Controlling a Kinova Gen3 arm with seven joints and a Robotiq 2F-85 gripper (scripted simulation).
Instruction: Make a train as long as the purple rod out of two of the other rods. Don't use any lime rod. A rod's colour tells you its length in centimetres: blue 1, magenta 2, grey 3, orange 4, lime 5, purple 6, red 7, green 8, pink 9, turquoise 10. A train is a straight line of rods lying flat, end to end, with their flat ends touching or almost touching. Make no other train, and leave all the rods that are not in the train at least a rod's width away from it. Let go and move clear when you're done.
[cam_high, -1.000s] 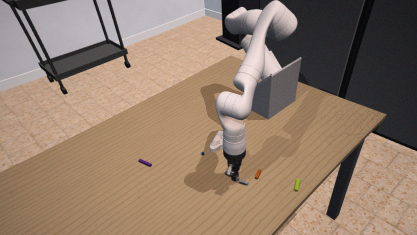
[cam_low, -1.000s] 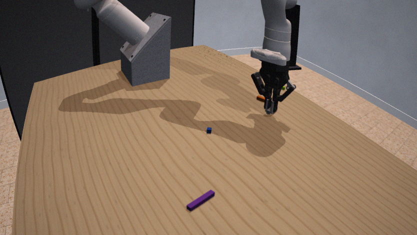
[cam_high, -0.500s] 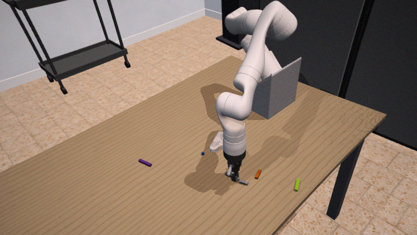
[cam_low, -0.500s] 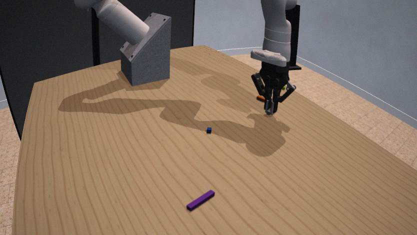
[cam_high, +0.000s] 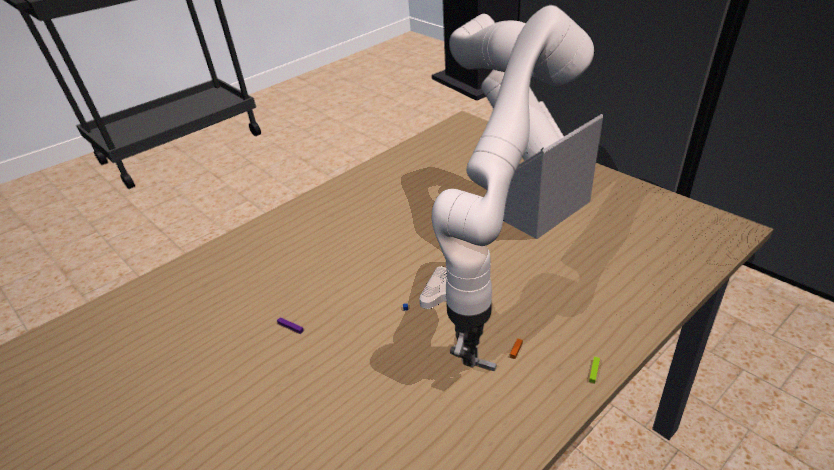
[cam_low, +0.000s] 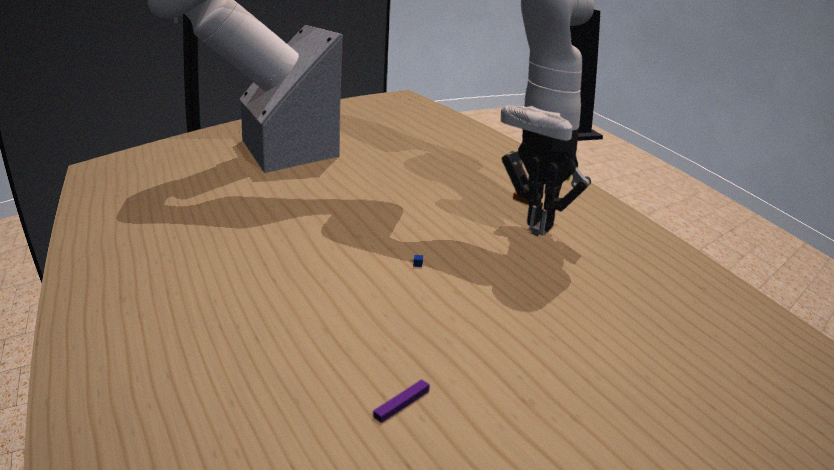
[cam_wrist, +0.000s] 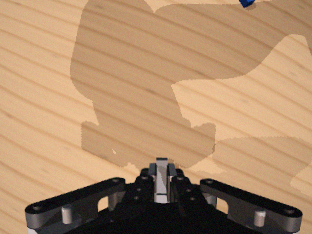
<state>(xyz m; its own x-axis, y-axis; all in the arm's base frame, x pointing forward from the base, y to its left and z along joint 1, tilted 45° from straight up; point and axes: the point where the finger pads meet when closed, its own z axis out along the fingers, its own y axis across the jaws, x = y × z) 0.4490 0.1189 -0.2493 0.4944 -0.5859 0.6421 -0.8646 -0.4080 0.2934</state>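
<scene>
Now: the orange rod 80 mm behind my hand, 30 mm to the left of it and 20 mm below it. Round my hand: lime rod: 150 mm to the left, 150 mm behind, 20 mm below; then purple rod: 290 mm to the right, 220 mm ahead, 20 mm below; then blue rod: 190 mm to the right, 20 mm below, 10 mm ahead.
</scene>
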